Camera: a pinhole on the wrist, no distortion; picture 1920 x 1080 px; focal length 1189.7 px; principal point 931.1 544.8 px. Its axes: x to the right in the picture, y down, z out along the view. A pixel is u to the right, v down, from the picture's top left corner.
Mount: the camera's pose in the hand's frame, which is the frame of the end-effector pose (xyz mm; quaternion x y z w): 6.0 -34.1 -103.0 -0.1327 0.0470 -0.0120 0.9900
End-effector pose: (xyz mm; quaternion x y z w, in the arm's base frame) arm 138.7 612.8 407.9 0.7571 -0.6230 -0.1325 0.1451
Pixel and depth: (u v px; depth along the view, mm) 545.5 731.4 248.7
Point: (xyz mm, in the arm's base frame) 13.9 641.5 313.9
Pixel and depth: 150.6 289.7 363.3
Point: -3.3 791.6 144.0
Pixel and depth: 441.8 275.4 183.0
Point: 115.7 662.9 316.4
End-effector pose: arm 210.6 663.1 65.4 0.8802 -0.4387 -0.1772 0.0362
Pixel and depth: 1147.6 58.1 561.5
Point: 216.3 651.8 -459.6
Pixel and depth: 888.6 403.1 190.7
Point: 194.8 661.1 -21.8
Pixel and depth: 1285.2 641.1 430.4
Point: 126.2 486.2 -230.9
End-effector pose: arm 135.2 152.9 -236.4 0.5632 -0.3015 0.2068 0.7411
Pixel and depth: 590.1 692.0 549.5
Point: -142.9 -197.0 -96.5
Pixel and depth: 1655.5 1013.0 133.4
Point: 176.5 159.4 -133.1
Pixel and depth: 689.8 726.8 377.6
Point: -22.5 -52.6 -125.3
